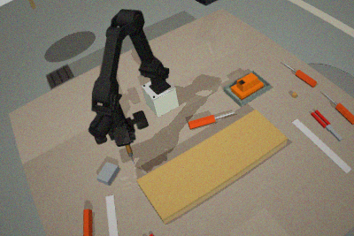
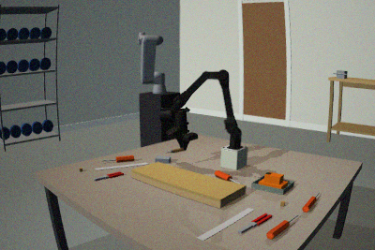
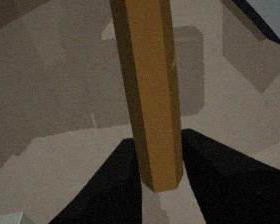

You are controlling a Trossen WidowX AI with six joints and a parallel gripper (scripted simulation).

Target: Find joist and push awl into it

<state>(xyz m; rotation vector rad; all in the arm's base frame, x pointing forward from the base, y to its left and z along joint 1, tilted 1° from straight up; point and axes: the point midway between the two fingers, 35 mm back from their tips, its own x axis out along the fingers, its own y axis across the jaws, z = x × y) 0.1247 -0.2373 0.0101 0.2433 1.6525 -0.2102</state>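
My gripper tip is now 6 cm short of the awl and 2 cm to the left of it. Also, from my gripper tip: orange stud finder 5 cm ahead, 53 cm to the left, 3 cm below; then grey-green tray 5 cm ahead, 54 cm to the left, 7 cm below; then grey block 3 cm ahead, 12 cm to the right, 7 cm below.
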